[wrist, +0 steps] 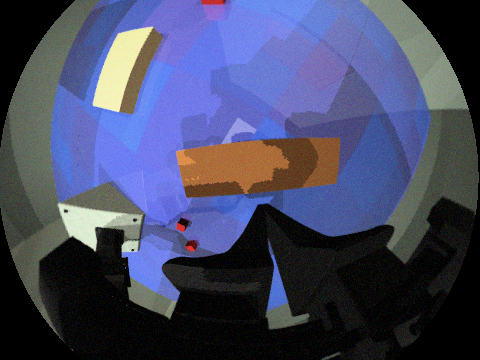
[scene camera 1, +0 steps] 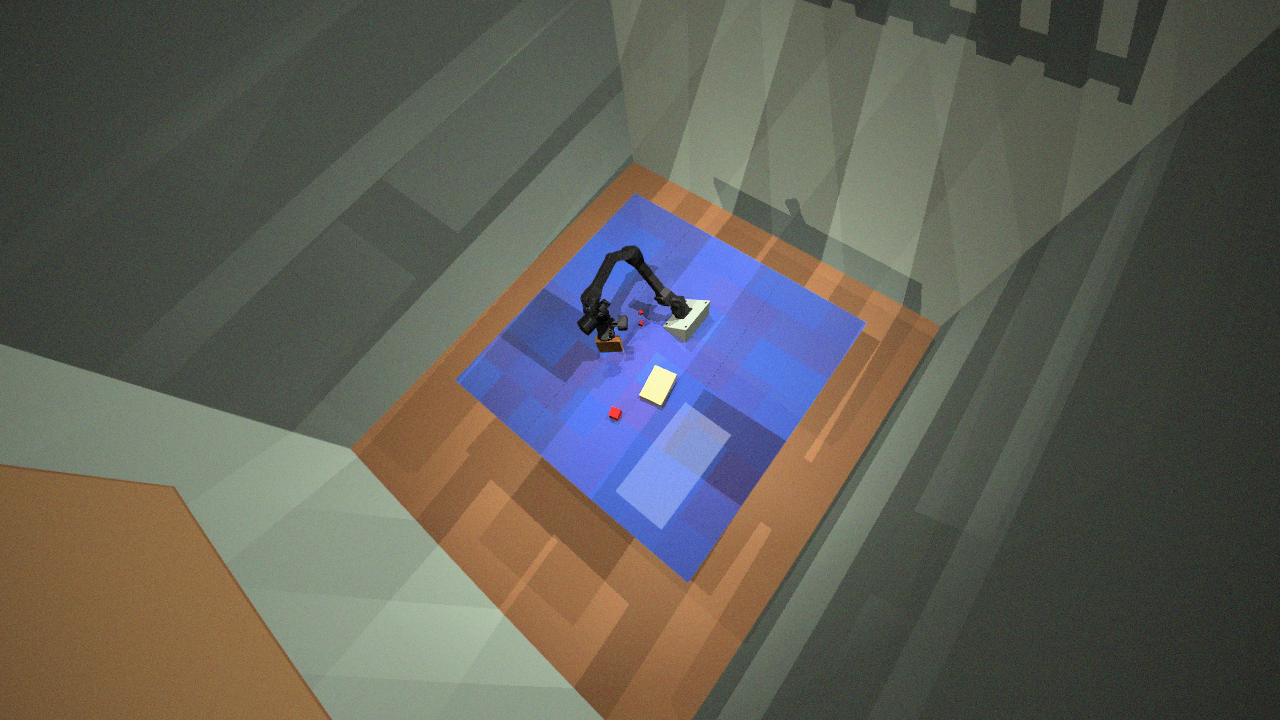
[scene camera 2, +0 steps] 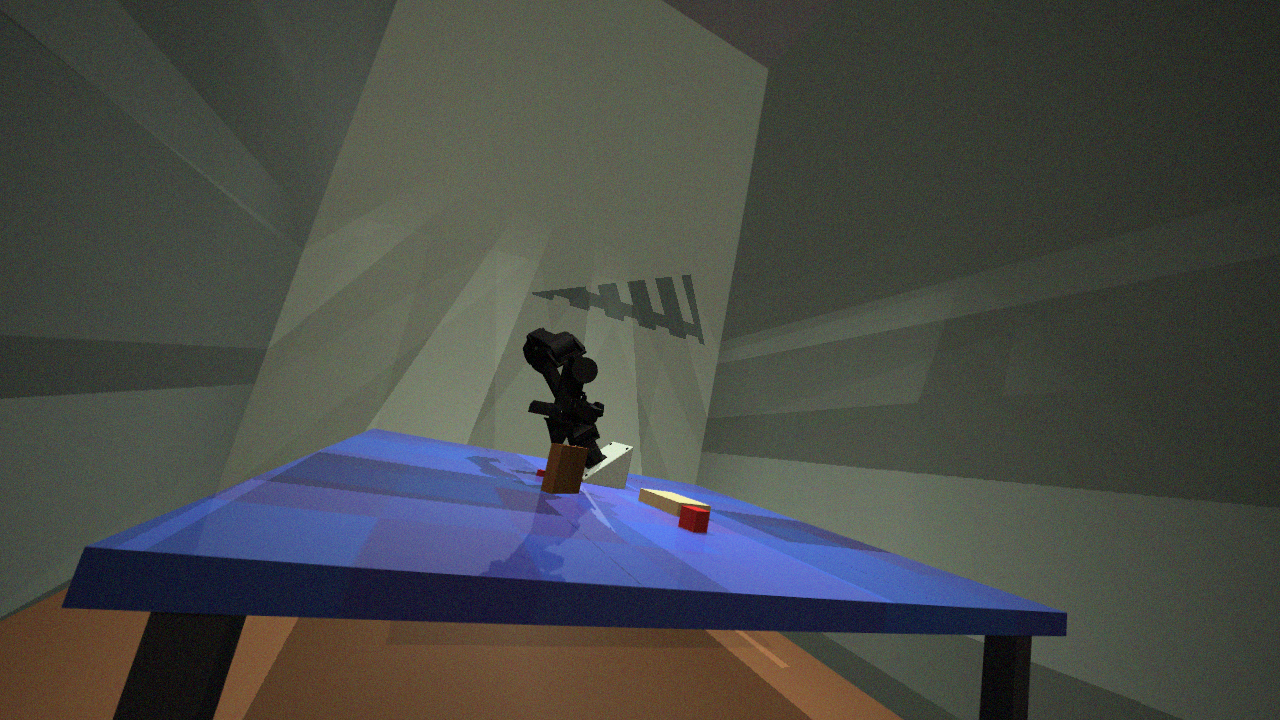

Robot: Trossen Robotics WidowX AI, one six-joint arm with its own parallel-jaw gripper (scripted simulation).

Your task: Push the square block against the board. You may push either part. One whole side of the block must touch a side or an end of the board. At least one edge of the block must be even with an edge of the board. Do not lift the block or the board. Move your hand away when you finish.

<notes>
My gripper is shut, holding nothing. Further things: a board and a square block.
My gripper shows as well in the wrist view.
</notes>
